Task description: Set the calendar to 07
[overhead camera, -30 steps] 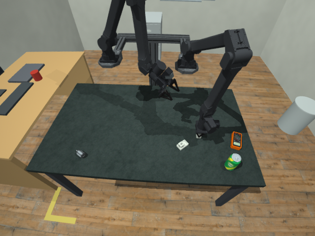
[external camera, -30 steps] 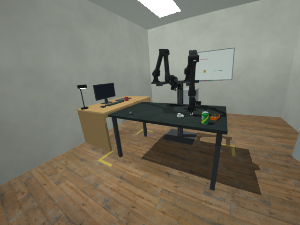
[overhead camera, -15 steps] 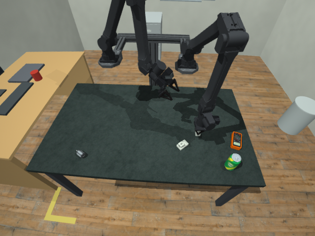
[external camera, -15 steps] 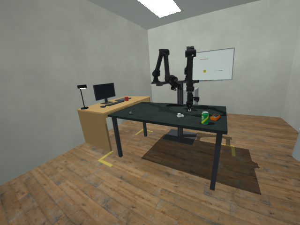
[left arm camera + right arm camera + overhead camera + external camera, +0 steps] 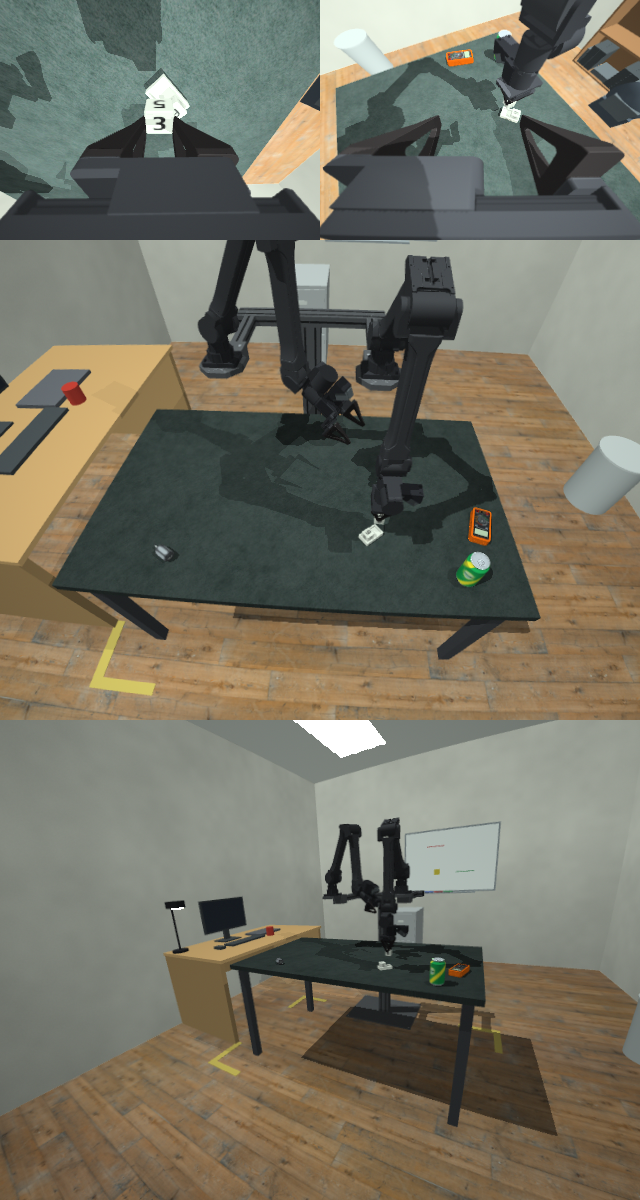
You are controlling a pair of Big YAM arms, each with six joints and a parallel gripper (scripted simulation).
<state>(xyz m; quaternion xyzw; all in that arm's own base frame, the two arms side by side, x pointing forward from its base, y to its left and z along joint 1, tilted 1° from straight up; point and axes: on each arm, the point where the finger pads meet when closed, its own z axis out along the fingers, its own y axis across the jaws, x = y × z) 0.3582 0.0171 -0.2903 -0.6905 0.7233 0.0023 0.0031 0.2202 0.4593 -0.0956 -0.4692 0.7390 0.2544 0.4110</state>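
Right now the white number cube is 30 mm ahead of my left hand, 30 mm to the right of it and 80 mm below it.
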